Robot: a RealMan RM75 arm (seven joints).
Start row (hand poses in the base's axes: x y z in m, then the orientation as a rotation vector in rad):
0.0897 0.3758 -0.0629 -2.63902 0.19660 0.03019
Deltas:
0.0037 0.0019 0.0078 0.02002 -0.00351 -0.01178
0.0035 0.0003 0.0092 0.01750 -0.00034 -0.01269
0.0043 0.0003 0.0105 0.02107 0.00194 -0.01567
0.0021 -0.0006 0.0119 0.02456 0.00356 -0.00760
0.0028 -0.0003 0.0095 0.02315 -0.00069 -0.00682
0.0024 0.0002 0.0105 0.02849 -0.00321 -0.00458
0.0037 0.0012 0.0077 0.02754 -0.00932 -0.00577
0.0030 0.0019 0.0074 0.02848 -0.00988 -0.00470
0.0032 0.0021 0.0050 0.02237 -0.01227 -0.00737
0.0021 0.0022 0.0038 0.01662 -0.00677 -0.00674
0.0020 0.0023 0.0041 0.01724 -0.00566 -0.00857
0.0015 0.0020 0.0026 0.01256 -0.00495 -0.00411
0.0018 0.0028 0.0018 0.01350 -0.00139 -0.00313
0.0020 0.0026 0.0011 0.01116 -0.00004 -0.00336
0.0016 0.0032 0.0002 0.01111 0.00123 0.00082
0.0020 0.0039 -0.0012 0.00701 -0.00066 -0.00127
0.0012 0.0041 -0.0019 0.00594 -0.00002 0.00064
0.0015 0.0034 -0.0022 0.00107 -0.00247 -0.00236
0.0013 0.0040 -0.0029 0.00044 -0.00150 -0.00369
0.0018 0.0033 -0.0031 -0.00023 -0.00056 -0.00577
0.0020 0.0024 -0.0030 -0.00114 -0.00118 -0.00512
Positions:
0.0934 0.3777 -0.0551 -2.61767 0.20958 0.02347
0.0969 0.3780 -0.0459 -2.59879 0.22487 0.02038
0.1012 0.3783 -0.0354 -2.57601 0.24443 0.01959
0.1033 0.3777 -0.0235 -2.55078 0.25377 0.02424
0.1061 0.3774 -0.0140 -2.52683 0.26045 0.02356
0.1085 0.3776 -0.0035 -2.49774 0.26282 0.02126
0.1122 0.3788 0.0042 -2.46910 0.26413 0.01080
0.1152 0.3807 0.0116 -2.43961 0.26377 0.00037
0.1184 0.3828 0.0166 -2.41564 0.26592 -0.01481
0.1205 0.3850 0.0204 -2.39779 0.27007 -0.02373
0.1225 0.3873 0.0245 -2.37913 0.27684 -0.03200
0.1240 0.3893 0.0271 -2.36573 0.27880 -0.03797
0.1258 0.3921 0.0289 -2.35181 0.28126 -0.03910
0.1278 0.3947 0.0300 -2.34028 0.28472 -0.03910
0.1294 0.3979 0.0302 -2.32946 0.28390 -0.03559
0.1314 0.4018 0.0290 -2.32228 0.28475 -0.03593
0.1326 0.4059 0.0271 -2.31647 0.28374 -0.03475
0.1341 0.4093 0.0249 -2.31490 0.28518 -0.03862
0.1354 0.4133 0.0220 -2.31384 0.28868 -0.04213
0.1372 0.4166 0.0189 -2.31323 0.29509 -0.04570
0.1392 0.4190 0.0159 -2.31355 0.30047 -0.04980

